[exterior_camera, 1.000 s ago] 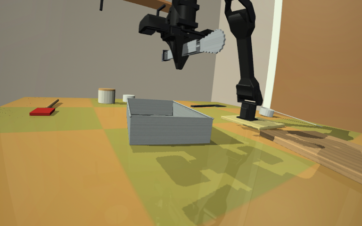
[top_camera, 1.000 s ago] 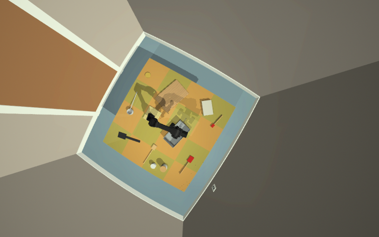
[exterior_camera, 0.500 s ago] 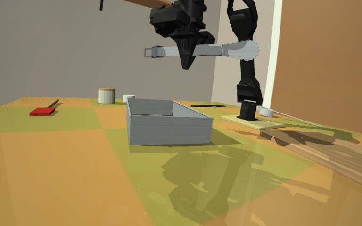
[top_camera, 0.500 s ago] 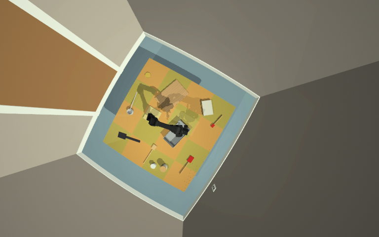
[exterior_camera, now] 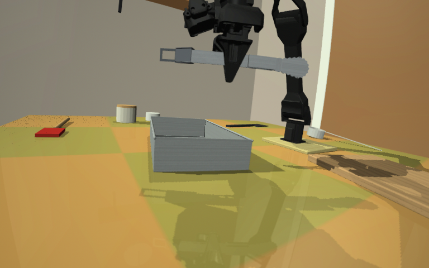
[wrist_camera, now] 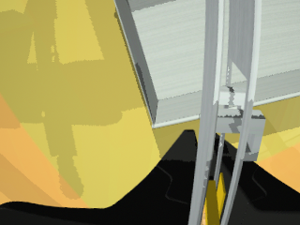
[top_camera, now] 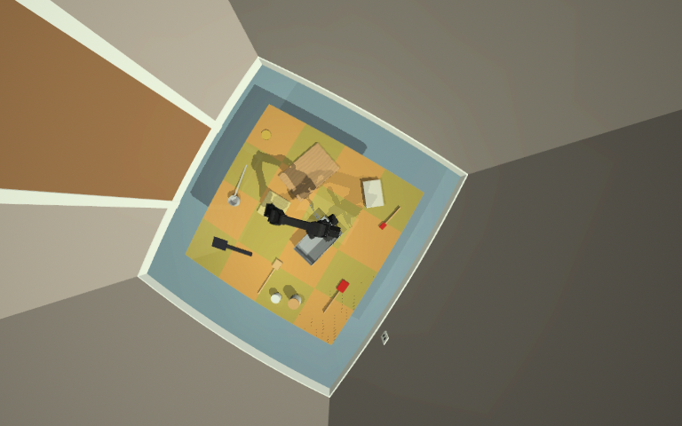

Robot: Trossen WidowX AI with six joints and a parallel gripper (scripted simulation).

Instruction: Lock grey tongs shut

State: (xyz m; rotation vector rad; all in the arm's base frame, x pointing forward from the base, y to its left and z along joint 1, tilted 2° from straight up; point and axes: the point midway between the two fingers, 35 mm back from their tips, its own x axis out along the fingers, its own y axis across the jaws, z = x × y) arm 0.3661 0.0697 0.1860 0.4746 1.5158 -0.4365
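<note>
My gripper tip is now 30 mm past the thin tong arm, 20 mm to the right of it and 40 mm below it. From my gripper tip the other things lie so: grey roasting tin (120 mm to the right, 130 mm below); then yellow lock piece (40 mm above); then wooden board (260 mm behind, 270 mm to the left, 150 mm below).
</note>
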